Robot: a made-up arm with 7 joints.
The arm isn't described. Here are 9 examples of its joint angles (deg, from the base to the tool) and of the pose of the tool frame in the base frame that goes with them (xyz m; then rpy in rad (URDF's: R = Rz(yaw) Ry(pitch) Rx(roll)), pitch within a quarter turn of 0, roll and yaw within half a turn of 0).
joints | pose
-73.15 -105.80 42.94 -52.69 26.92 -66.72 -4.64 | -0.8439 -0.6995 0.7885 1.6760 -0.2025 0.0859
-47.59 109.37 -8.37 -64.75 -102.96 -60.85 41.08 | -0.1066 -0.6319 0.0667 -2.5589 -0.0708 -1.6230
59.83 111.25 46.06 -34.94 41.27 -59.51 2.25 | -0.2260 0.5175 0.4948 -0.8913 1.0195 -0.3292
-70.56 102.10 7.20 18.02 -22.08 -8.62 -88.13 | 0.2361 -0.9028 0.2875 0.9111 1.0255 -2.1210
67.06 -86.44 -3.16 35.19 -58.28 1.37 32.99 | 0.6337 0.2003 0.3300 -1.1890 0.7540 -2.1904
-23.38 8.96 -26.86 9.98 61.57 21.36 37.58 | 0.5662 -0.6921 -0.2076 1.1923 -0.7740 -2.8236
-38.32 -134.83 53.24 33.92 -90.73 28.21 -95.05 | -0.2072 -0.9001 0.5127 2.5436 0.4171 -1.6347
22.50 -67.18 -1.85 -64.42 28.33 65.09 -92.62 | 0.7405 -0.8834 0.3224 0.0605 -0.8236 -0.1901
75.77 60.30 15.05 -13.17 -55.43 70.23 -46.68 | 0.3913 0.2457 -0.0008 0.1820 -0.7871 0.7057
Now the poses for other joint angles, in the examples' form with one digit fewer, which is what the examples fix.
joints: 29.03 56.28 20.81 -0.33 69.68 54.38 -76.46
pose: 0.036 0.465 -0.008 2.104 0.571 0.799
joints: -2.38 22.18 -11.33 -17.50 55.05 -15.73 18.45
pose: 0.723 -0.343 -0.117 0.091 -0.380 -2.102
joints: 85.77 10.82 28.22 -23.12 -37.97 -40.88 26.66
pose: 0.442 0.235 -0.033 3.006 -0.621 2.310
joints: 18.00 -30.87 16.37 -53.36 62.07 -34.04 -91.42
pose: 0.664 -0.586 -0.146 -0.059 0.877 -2.219
